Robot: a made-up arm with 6 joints.
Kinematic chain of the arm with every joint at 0, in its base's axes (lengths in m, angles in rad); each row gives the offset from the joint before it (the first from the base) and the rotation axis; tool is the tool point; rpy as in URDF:
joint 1: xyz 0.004 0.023 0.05 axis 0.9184 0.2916 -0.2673
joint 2: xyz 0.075 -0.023 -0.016 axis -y
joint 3: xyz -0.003 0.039 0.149 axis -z
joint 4: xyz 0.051 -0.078 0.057 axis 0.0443 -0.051 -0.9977
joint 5: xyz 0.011 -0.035 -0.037 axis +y
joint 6: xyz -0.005 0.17 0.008 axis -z
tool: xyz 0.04 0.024 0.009 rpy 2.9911 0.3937 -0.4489
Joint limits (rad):
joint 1: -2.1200..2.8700
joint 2: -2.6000..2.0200
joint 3: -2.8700..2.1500
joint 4: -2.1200..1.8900
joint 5: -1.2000..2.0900
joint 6: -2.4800..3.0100
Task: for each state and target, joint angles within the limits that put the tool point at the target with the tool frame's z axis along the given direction. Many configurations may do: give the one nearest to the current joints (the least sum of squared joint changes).
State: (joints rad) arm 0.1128 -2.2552 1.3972 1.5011 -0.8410 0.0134
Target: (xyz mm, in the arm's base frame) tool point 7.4 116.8 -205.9 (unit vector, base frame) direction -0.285 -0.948 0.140
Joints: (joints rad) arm 0.6916 -2.6000 0.9343 0.6249 -1.1984 -0.5567
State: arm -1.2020 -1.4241 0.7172 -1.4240 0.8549 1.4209
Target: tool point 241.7 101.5 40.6 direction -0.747 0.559 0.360
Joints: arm -1.0762 -1.9313 0.7859 -1.3308 0.5787 1.4898
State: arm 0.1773 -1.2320 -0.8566 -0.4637 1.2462 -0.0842
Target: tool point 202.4 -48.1 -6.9 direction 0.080 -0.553 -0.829
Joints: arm 0.5295 -1.7874 -0.8459 -1.2786 1.4721 0.2179
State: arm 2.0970 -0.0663 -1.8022 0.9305 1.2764 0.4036
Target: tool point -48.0 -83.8 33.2 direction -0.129 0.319 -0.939
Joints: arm 2.3900 0.0983 -2.4947 0.0901 1.4788 0.2542
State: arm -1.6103 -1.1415 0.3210 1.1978 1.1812 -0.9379
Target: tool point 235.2 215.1 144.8 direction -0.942 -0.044 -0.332
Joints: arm -0.7768 -0.2870 0.2379 0.4683 1.1191 -1.2455
